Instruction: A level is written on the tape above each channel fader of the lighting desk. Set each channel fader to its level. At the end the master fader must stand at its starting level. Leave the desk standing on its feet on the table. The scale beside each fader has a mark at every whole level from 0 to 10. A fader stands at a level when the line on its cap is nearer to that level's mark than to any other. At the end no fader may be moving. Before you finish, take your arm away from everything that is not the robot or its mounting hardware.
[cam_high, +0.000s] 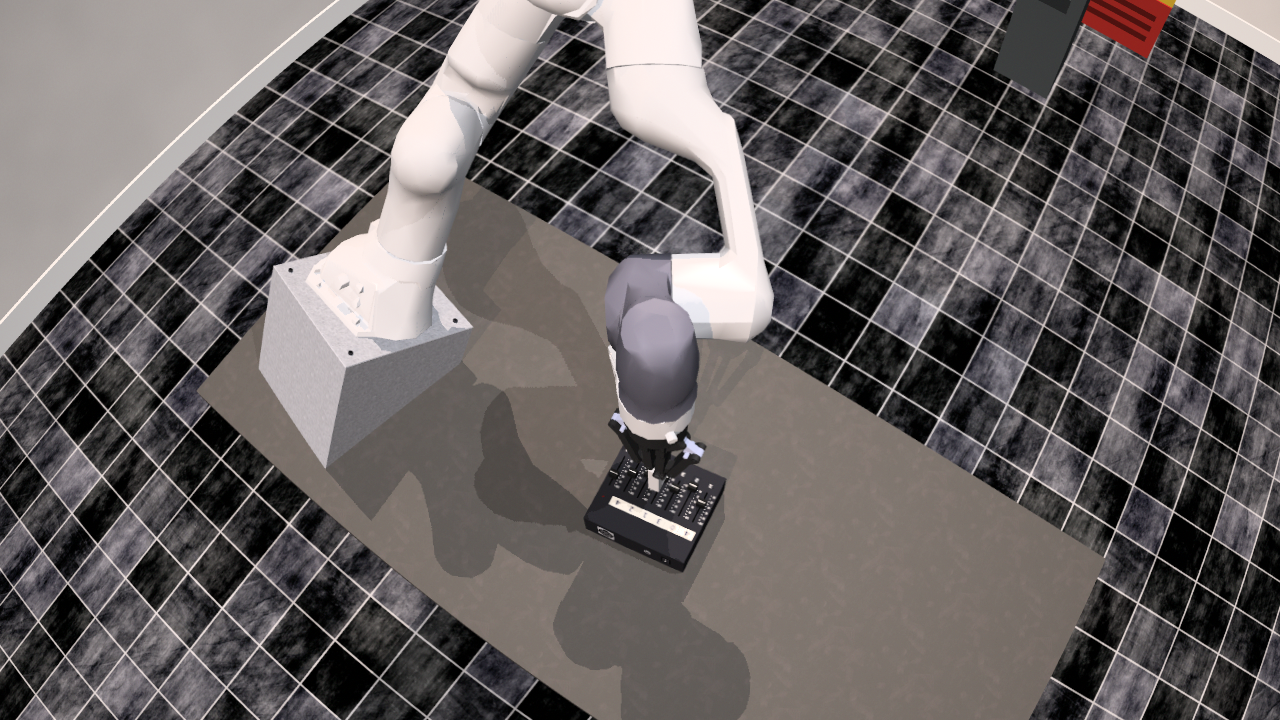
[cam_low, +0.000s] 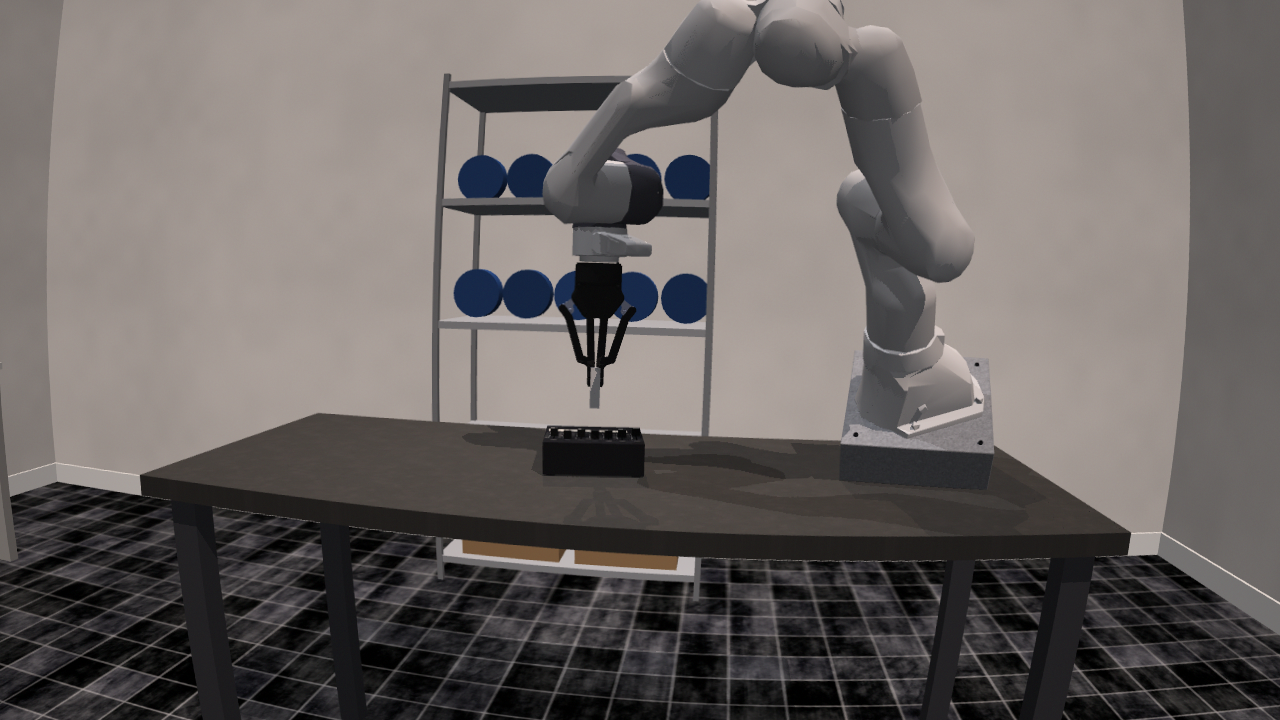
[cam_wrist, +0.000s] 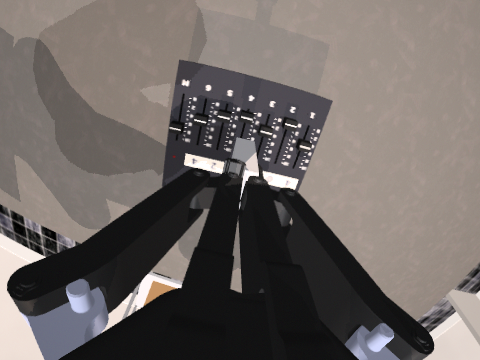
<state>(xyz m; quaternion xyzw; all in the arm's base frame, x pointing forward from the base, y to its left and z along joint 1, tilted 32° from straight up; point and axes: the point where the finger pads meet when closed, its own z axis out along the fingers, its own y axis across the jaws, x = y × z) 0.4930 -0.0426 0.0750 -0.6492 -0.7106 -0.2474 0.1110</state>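
Right now the master fader is 7 cm below my hand, 7 cm behind it and 1 cm to the right of it.
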